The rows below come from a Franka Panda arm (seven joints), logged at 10 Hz.
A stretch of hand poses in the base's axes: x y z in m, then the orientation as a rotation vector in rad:
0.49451, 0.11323, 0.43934, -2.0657, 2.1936, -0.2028
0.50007, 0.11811, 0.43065, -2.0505, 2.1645, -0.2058
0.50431, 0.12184, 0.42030, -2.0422, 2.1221, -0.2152
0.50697, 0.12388, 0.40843, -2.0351, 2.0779, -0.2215
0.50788, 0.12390, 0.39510, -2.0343, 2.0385, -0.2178
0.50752, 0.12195, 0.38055, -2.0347, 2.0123, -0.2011
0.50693, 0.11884, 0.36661, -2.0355, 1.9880, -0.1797
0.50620, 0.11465, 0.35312, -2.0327, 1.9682, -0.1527
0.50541, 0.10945, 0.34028, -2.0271, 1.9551, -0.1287
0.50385, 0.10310, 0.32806, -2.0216, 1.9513, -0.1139
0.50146, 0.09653, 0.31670, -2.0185, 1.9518, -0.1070
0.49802, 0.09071, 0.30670, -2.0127, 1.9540, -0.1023
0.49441, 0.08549, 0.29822, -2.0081, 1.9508, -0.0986
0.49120, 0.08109, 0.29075, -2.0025, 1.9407, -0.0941
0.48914, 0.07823, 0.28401, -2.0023, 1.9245, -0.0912
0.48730, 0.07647, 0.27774, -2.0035, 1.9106, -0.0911
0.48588, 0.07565, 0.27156, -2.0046, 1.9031, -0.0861
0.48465, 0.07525, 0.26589, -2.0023, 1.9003, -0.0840
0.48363, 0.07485, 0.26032, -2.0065, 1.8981, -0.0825
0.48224, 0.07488, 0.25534, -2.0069, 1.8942, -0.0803
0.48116, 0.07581, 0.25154, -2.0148, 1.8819, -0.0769
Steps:
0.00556, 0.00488, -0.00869, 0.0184, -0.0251, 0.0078
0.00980, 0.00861, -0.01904, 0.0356, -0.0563, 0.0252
0.01246, 0.01065, -0.03091, 0.0543, -0.0866, 0.0446
0.01337, 0.01067, -0.04424, 0.0731, -0.1067, 0.0650
0.01301, 0.00872, -0.05879, 0.0928, -0.1135, 0.0799
0.01242, 0.00561, -0.07273, 0.1141, -0.1168, 0.0942
0.01169, 0.00142, -0.08622, 0.1384, -0.1169, 0.1049
0.01090, -0.00378, -0.09906, 0.1596, -0.1161, 0.1107
0.00934, -0.01013, -0.11128, 0.1720, -0.1144, 0.1110
0.00695, -0.01670, -0.12264, 0.1771, -0.1127, 0.1097
0.00351, -0.02252, -0.13264, 0.1817, -0.1125, 0.1061
-0.00010, -0.02774, -0.14112, 0.1874, -0.1150, 0.1060
-0.00331, -0.03214, -0.14859, 0.1970, -0.1212, 0.1092
-0.00537, -0.03500, -0.15533, 0.2054, -0.1283, 0.1182
-0.00721, -0.03676, -0.16160, 0.2106, -0.1348, 0.1264
-0.00863, -0.03758, -0.16778, 0.2158, -0.1357, 0.1312
-0.00986, -0.03798, -0.17345, 0.2193, -0.1374, 0.1319
-0.01088, -0.03838, -0.17902, 0.2188, -0.1356, 0.1350
-0.01227, -0.03835, -0.18400, 0.2213, -0.1363, 0.1375
-0.01335, -0.03742, -0.18780, 0.2240, -0.1367, 0.1480

